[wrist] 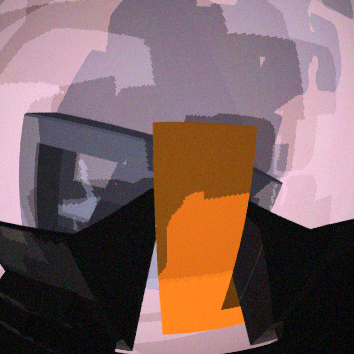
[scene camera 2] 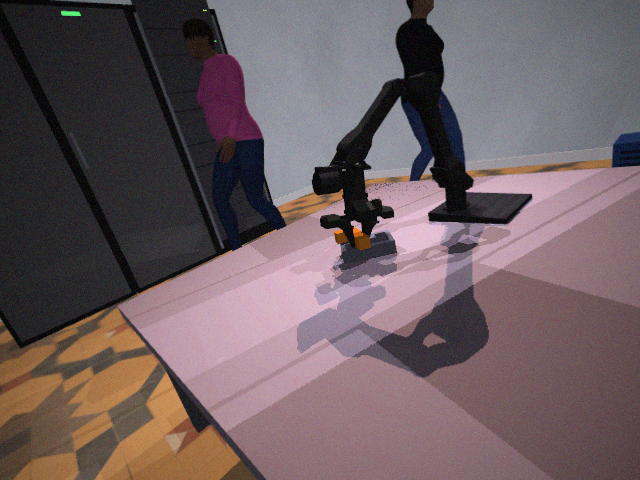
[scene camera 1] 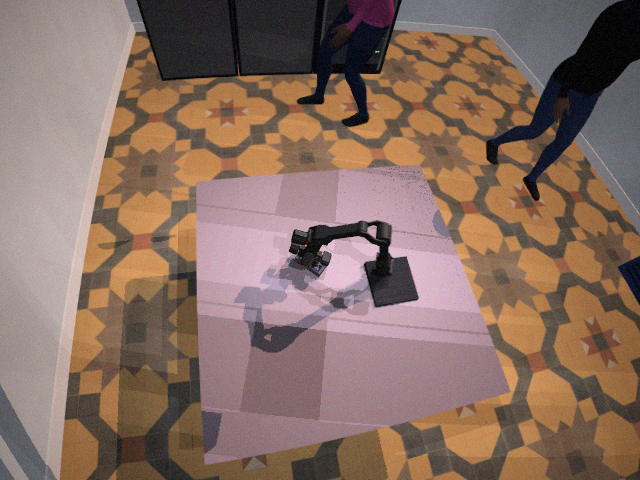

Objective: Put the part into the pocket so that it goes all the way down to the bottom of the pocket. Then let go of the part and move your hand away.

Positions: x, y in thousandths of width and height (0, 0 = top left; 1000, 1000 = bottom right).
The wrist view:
my gripper: 527, 552
orange part: 572, 484, gripped by my gripper
grey pocket block: 208, 484
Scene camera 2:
my gripper: 563, 518
